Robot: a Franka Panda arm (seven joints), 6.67 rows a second.
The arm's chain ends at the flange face. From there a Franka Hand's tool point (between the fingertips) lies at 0.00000 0.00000 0.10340 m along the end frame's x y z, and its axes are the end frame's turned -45 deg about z.
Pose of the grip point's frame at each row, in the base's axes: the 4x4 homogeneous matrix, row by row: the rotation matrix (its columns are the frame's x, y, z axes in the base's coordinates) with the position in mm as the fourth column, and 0 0 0 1 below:
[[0.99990, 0.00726, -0.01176, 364.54], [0.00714, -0.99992, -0.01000, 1.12], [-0.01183, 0.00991, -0.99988, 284.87], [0, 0, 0, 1]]
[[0.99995, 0.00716, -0.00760, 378.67], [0.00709, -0.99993, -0.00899, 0.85], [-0.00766, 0.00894, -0.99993, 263.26], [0, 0, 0, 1]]
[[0.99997, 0.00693, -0.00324, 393.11], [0.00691, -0.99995, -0.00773, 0.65], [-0.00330, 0.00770, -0.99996, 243.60], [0, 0, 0, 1]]
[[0.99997, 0.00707, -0.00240, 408.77], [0.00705, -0.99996, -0.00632, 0.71], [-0.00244, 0.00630, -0.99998, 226.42], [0, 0, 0, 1]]
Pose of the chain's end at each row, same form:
[[0.71217, -0.70190, -0.01176, 365.76], [-0.70200, -0.71210, -0.01000, 2.15], [-0.00136, 0.01537, -0.99988, 388.26], [0, 0, 0, 1]]
[[0.71213, -0.70201, -0.00760, 379.46], [-0.70204, -0.71207, -0.00899, 1.78], [0.00091, 0.01174, -0.99993, 366.65], [0, 0, 0, 1]]
[[0.71199, -0.70219, -0.00324, 393.45], [-0.70219, -0.71196, -0.00773, 1.45], [0.00311, 0.00778, -0.99996, 347.00], [0, 0, 0, 1]]
[[0.71208, -0.70209, -0.00240, 409.02], [-0.70209, -0.71206, -0.00632, 1.36], [0.00273, 0.00618, -0.99998, 329.82], [0, 0, 0, 1]]

